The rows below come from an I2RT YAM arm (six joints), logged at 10 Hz.
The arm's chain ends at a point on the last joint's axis. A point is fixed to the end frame.
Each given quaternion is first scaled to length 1.
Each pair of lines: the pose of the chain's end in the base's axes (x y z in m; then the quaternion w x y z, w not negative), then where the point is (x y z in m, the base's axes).
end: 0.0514 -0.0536 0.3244 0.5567 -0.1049 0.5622 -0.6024
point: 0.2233 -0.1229 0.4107
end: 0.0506 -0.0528 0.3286 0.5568 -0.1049 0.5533 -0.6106
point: 0.2209 -0.1216 0.4183
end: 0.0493 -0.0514 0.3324 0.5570 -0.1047 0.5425 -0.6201
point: 0.2177 -0.1194 0.4261
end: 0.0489 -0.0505 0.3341 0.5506 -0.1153 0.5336 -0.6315
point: 0.2176 -0.1163 0.4290
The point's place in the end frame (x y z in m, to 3 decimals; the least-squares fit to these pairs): -0.050 0.009 0.198
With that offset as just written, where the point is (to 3 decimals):
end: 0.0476 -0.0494 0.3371 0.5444 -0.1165 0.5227 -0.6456
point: 0.214 -0.115 0.435
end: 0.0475 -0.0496 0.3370 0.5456 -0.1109 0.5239 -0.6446
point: 0.213 -0.117 0.436
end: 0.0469 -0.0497 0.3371 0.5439 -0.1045 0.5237 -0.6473
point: 0.211 -0.119 0.437
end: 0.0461 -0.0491 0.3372 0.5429 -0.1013 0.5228 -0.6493
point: 0.209 -0.120 0.438
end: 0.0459 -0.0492 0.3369 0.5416 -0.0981 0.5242 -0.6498
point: 0.209 -0.121 0.437
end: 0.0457 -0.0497 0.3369 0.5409 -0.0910 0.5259 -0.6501
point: 0.207 -0.124 0.438
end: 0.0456 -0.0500 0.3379 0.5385 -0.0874 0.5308 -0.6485
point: 0.207 -0.127 0.437
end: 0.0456 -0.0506 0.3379 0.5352 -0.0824 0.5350 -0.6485
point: 0.206 -0.130 0.436
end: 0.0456 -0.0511 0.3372 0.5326 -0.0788 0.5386 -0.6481
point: 0.206 -0.133 0.434
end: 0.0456 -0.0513 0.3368 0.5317 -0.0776 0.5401 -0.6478
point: 0.206 -0.134 0.434
